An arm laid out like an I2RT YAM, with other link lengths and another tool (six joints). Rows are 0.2 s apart.
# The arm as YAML. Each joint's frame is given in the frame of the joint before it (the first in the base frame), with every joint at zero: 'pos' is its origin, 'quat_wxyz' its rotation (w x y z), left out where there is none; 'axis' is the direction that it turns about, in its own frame. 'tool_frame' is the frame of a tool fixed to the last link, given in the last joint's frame.
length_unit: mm
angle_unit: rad
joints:
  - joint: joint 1
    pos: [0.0, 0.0, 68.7]
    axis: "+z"
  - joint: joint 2
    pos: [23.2, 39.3, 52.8]
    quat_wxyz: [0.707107, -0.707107, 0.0, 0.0]
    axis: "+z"
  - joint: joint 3
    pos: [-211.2, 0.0, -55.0]
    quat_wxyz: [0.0, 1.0, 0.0, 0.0]
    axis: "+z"
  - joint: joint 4
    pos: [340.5, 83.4, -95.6]
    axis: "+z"
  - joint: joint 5
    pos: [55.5, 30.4, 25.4]
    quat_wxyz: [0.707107, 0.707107, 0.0, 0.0]
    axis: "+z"
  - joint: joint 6
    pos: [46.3, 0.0, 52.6]
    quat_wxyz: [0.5, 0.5, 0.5, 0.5]
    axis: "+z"
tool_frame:
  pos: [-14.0, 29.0, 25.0]
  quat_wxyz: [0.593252, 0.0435, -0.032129, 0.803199]
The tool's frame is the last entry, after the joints.
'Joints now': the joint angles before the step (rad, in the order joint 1, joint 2, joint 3, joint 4, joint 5, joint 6). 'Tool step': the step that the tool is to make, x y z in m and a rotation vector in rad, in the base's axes. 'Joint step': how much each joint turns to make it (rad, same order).
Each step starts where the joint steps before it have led.
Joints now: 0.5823, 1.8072, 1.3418, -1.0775, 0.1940, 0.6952
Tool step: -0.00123, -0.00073, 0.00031, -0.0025, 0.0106, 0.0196
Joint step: 0.0000, 0.0000, 0.0000, -0.0064, -0.0042, -0.0198
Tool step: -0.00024, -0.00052, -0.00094, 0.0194, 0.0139, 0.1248
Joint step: -0.0011, 0.0019, -0.0003, 0.0236, -0.0279, -0.1271
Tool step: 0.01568, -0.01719, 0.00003, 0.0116, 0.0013, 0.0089
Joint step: -0.0595, -0.0003, 0.0003, 0.0149, -0.0140, -0.0686
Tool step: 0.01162, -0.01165, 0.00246, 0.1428, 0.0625, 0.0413
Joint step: -0.0672, 0.0004, 0.0001, 0.0187, -0.1626, -0.0977
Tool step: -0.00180, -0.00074, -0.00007, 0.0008, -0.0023, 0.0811
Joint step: 0.0039, 0.0000, 0.0000, 0.0011, -0.0057, -0.0770
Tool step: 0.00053, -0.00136, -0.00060, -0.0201, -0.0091, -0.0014
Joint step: 0.0003, -0.0001, -0.0005, -0.0004, 0.0221, 0.0000
